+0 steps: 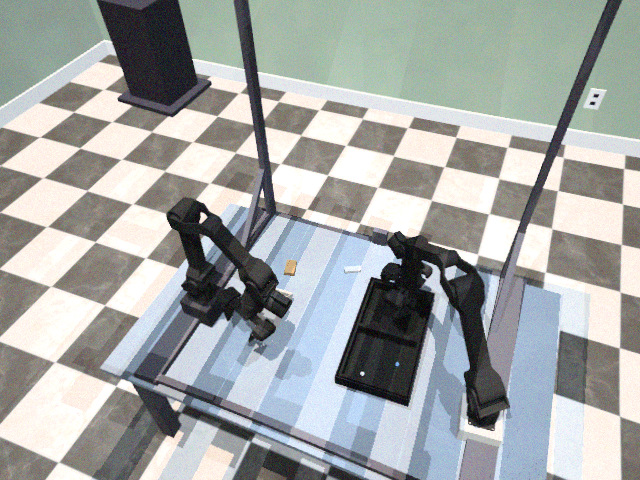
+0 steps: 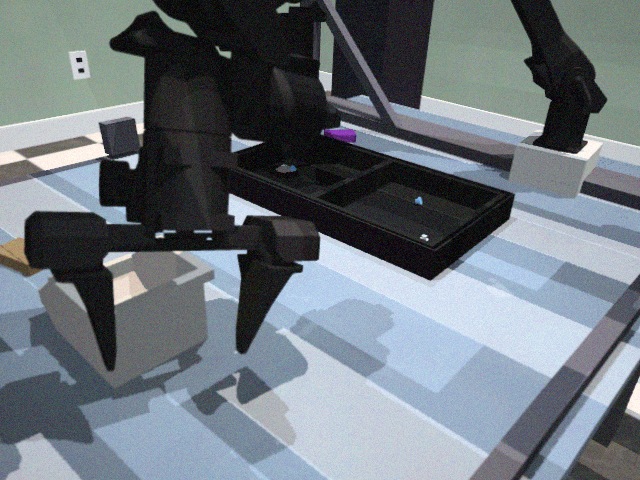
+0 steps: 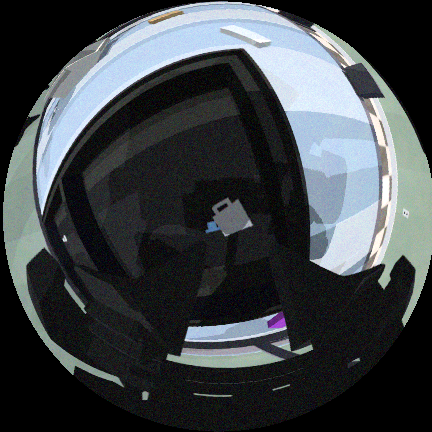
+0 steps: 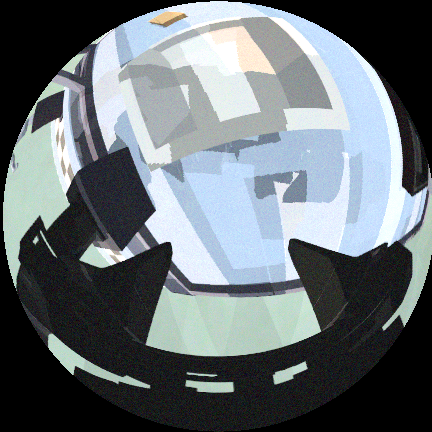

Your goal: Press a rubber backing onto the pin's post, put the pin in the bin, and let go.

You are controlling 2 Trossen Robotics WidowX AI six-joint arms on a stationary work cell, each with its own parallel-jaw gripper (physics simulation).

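Where they show: left gripper, fingertip midpoint: [image 1: 406,300] [image 2: 292,156] [image 3: 238,247]; right gripper, fingertip midpoint: [image 1: 239,330] [image 2: 179,360] [image 4: 232,247]; left arm's base, origin of the base link: [image 1: 481,415] [image 2: 560,144]; right arm's base, origin of the base link: [image 1: 202,295] [image 4: 84,218].
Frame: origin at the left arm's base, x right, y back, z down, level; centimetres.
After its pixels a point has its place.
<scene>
The grey mug-shaped pin [image 2: 283,168] {x 33.9, y -25.6, z 5.2 cm} [image 3: 232,218] {x 33.8, y -25.4, z 5.2 cm} lies in the far compartment of the black tray [image 1: 373,391] {x 0.8, y -27.9, z 3.6 cm} [image 2: 372,243] {x 9.6, y -38.6, z 4.3 cm}. A blue rubber backing [image 2: 293,167] {x 32.0, y -25.5, z 4.6 cm} [image 3: 212,227] {x 32.3, y -25.5, z 4.6 cm} is at its edge; whether it sits on the post I cannot tell. A white backing [image 1: 362,373] {x 6.0, y -32.1, z 4.9 cm} [image 2: 424,237] {x 5.9, y -32.4, z 4.8 cm} and another blue backing [image 1: 397,364] {x 11.3, y -22.9, z 4.8 cm} [image 2: 418,200] {x 11.4, y -23.5, z 4.6 cm} lie in the other compartment. My left gripper [image 3: 238,247] {x 33.5, y -23.8, z 3.7 cm} is half open and empty, low over the pin. My right gripper [image 2: 176,359] {x 7.0, y -69.6, z -0.9 cm} [image 4: 232,247] {x 7.0, y -69.6, z -0.9 cm} is wide open and empty, beside the pale grey bin [image 2: 160,320] {x 14.1, y -65.7, z 1.4 cm} [image 4: 320,120].
An orange block [image 1: 290,267] {x 38.0, y -64.2, z 4.4 cm} [image 4: 169,19] and a white block [image 1: 352,269] {x 42.6, y -43.6, z 4.7 cm} [image 3: 245,36] lie on the table towards its back edge. A purple block [image 2: 340,135] {x 35.2, y -7.8, z 4.6 cm} [image 3: 276,321] {x 34.6, y -7.2, z 4.6 cm} lies past the tray. A dark box [image 1: 379,236] {x 57.2, y -37.3, z 1.7 cm} [image 2: 118,136] {x 57.2, y -38.2, z 2.3 cm} is at the table's back edge.
</scene>
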